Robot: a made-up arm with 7 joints. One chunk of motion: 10 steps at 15 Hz.
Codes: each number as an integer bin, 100 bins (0 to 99) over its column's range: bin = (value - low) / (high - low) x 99, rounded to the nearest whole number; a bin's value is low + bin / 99 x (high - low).
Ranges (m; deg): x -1.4..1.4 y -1.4..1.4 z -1.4..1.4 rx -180..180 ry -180..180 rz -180..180
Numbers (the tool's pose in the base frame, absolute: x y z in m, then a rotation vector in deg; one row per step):
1: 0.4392 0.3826 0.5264 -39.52 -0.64 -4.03
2: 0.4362 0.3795 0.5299 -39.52 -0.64 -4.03
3: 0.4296 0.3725 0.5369 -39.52 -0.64 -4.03
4: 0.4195 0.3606 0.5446 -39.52 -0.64 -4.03
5: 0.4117 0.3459 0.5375 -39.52 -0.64 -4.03
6: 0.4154 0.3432 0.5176 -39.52 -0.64 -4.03
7: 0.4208 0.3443 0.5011 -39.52 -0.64 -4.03
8: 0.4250 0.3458 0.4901 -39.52 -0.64 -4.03
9: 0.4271 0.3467 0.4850 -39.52 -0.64 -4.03
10: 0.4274 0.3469 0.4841 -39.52 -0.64 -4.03
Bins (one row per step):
1: 65 63 68 39 49 48
2: 65 63 68 39 49 48
3: 65 63 68 39 49 48
4: 64 62 69 39 49 48
5: 64 62 69 39 49 48
6: 64 62 68 39 49 48
7: 64 62 67 39 49 48
8: 65 62 67 39 49 48
9: 65 62 67 39 49 48
10: 65 62 67 39 49 48

